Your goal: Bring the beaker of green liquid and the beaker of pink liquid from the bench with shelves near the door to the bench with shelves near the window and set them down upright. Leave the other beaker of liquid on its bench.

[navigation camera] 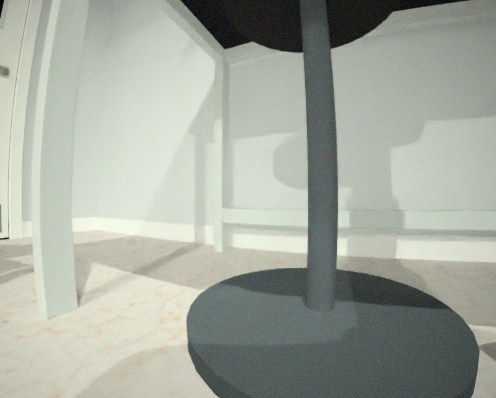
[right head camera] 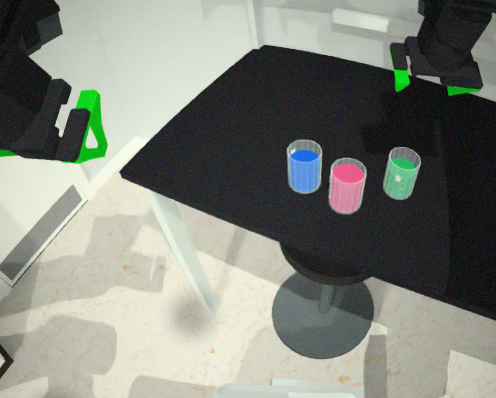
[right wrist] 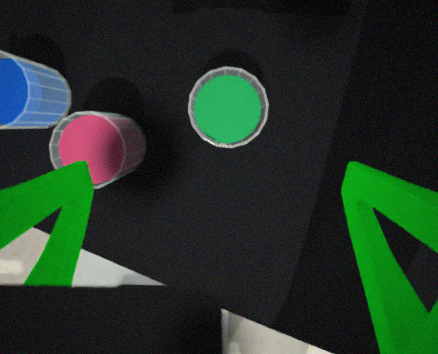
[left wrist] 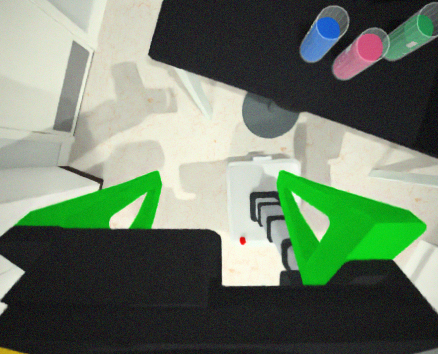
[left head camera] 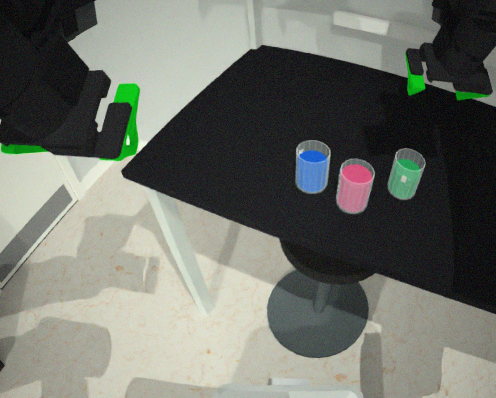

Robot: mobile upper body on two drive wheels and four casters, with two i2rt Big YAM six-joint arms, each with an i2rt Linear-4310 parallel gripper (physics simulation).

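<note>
A beaker of green liquid (left head camera: 405,177) (right head camera: 401,180) (left wrist: 412,35) (right wrist: 227,107), one of pink liquid (left head camera: 354,190) (right head camera: 346,190) (left wrist: 361,55) (right wrist: 92,145) and one of blue liquid (left head camera: 312,172) (right head camera: 304,172) (left wrist: 320,40) (right wrist: 50,100) stand upright on the black bench top (left head camera: 225,125) (right head camera: 225,125) (left wrist: 225,40). My right gripper (left head camera: 444,92) (right head camera: 433,87) (right wrist: 217,175) is open and empty above the bench; in the right wrist view, the green beaker shows ahead between its fingers, and one fingertip overlaps the pink beaker's edge. My left gripper (left head camera: 75,142) (left wrist: 219,177) is open and empty, left of the bench.
A round stool base (left head camera: 317,320) (right head camera: 322,320) (left wrist: 270,117) (navigation camera: 320,340) stands at the bench's near edge, its seat partly under the top. A pale bench leg (left head camera: 180,250) (right head camera: 180,250) (navigation camera: 57,150) stands to its left. My white base (left wrist: 242,195) shows below.
</note>
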